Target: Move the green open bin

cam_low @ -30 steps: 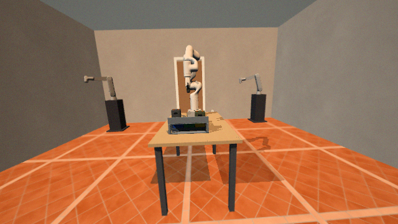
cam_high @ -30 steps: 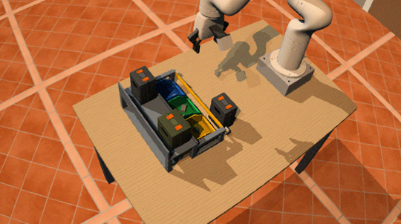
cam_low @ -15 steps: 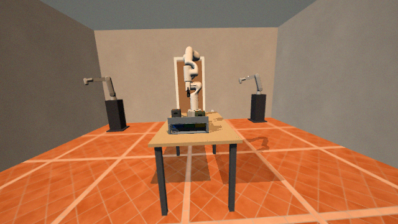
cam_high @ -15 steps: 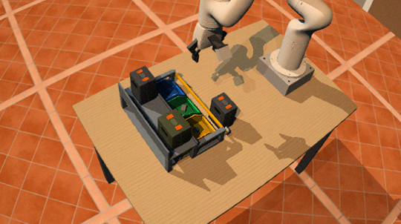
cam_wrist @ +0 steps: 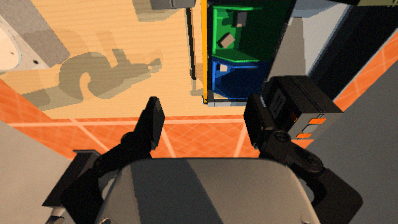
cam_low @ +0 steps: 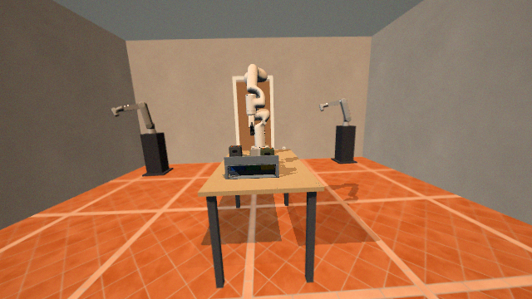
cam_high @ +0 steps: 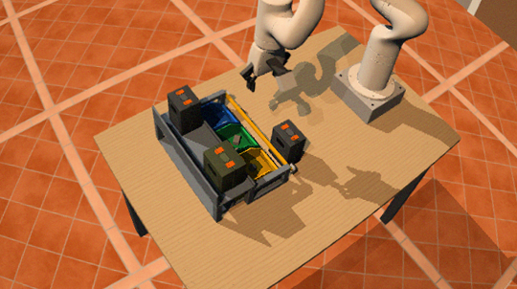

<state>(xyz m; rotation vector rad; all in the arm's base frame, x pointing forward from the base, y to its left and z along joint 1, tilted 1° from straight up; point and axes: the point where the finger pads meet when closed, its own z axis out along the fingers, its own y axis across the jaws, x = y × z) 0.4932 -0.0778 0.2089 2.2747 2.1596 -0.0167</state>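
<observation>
Right now my hand is 23 cm above the thin yellow rod. Round my hand: green bin (25 cm below, 11 cm ahead, 1 cm to the right); yellow bin (25 cm below, 11 cm to the left, 11 cm ahead); dark box (22 cm below, 11 cm to the left, 4 cm behind).
</observation>
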